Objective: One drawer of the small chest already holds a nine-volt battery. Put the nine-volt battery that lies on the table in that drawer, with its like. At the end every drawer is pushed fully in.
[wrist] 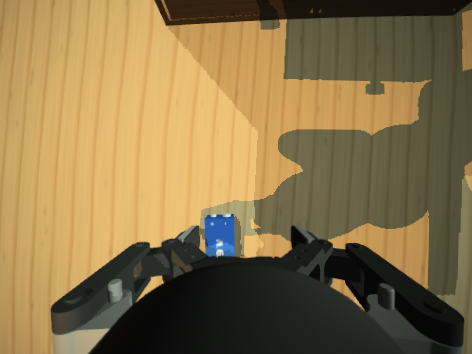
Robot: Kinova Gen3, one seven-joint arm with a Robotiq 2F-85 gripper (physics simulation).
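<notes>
The blue nine-volt battery (220,236) lies on the wooden table (90,125), with its terminal end toward the top of the view. Its lower end is hidden behind my gripper's body. My gripper (244,235) is open, with no object held. The battery shows between the two fingertips, much closer to the left one, with a wider gap to the right one. Part of the small chest (225,13) shows as a dark brown face along the top edge. The inside of the drawers and the battery kept there do not show.
The dark face of the chest spans the top middle and right, beyond the battery. Grey-green shadows lie across the right half of the table, one with a straight edge and a knob shape.
</notes>
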